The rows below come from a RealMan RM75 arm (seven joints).
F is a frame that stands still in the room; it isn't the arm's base.
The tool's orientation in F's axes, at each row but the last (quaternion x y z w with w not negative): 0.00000 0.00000 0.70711 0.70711; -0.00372 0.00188 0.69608 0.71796; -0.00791 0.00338 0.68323 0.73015; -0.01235 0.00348 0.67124 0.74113; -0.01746 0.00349 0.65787 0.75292; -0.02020 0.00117 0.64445 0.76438
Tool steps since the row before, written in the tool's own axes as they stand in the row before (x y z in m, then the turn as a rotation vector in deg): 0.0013 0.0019 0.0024 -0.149 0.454 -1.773; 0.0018 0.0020 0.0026 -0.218 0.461 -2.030; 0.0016 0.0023 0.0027 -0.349 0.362 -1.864; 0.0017 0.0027 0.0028 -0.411 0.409 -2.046; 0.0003 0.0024 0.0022 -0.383 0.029 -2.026; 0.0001 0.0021 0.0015 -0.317 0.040 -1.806
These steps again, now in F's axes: -0.0019 0.0013 0.0024 -0.454 -0.149 -1.773; -0.0019 0.0019 0.0026 -0.462 -0.220 -2.029; -0.0022 0.0018 0.0027 -0.373 -0.354 -1.861; -0.0026 0.0020 0.0027 -0.424 -0.416 -2.042; -0.0024 0.0007 0.0021 -0.044 -0.438 -2.015; -0.0021 0.0005 0.0014 -0.049 -0.364 -1.797
